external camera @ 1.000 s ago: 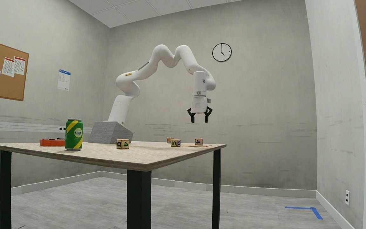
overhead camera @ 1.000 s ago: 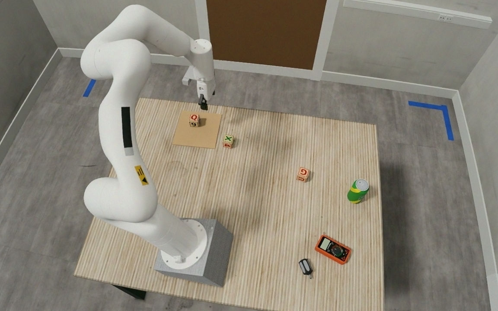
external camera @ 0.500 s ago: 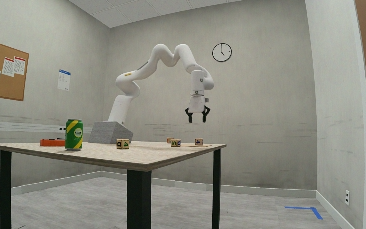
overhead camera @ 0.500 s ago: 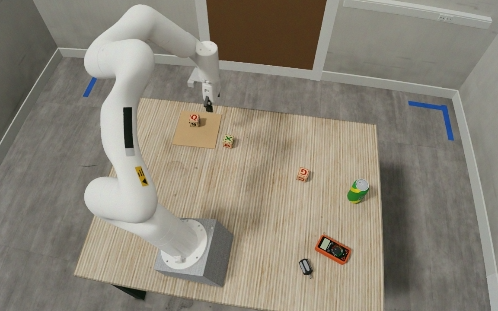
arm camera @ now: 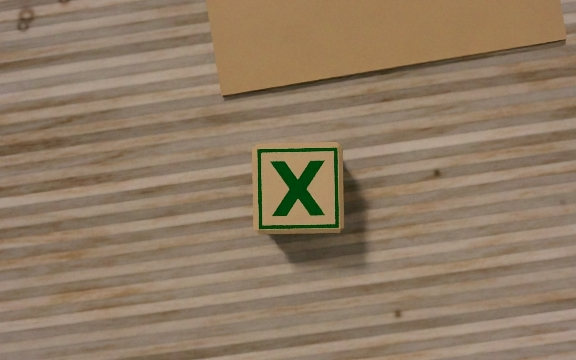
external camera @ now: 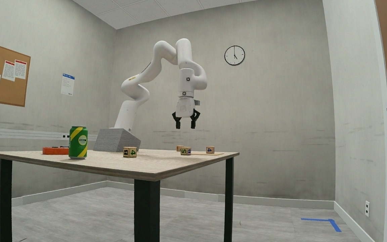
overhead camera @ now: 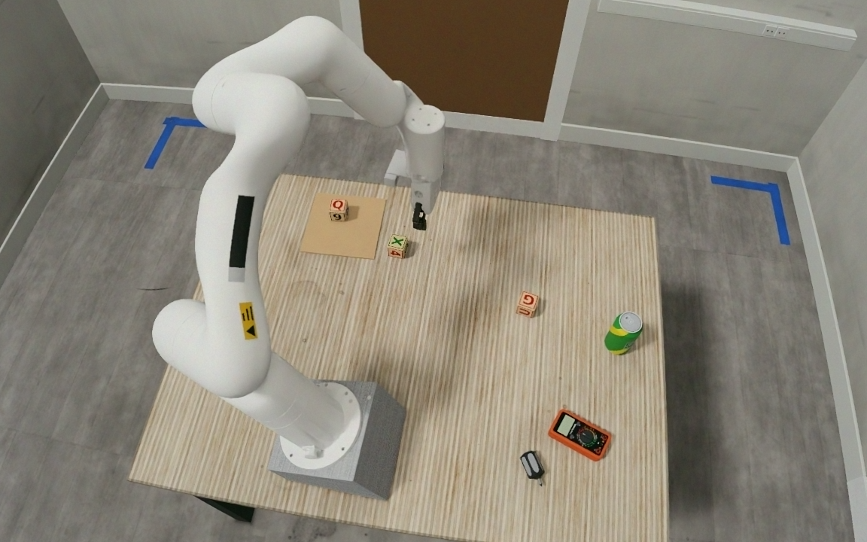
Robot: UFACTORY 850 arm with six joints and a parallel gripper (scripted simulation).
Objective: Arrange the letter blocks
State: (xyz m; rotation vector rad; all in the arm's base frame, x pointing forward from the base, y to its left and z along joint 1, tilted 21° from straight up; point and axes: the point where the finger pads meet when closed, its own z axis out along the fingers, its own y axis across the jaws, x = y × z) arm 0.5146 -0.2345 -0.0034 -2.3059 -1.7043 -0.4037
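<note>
The G block lies 190 mm behind my hand, 250 mm to the right of it and 130 mm below it. From my hand the other things lie so: tan mat (70 mm ahead, 220 mm to the left, 150 mm below); Q block (100 mm ahead, 230 mm to the left, 130 mm below); X block (10 mm behind, 70 mm to the left, 130 mm below).
</note>
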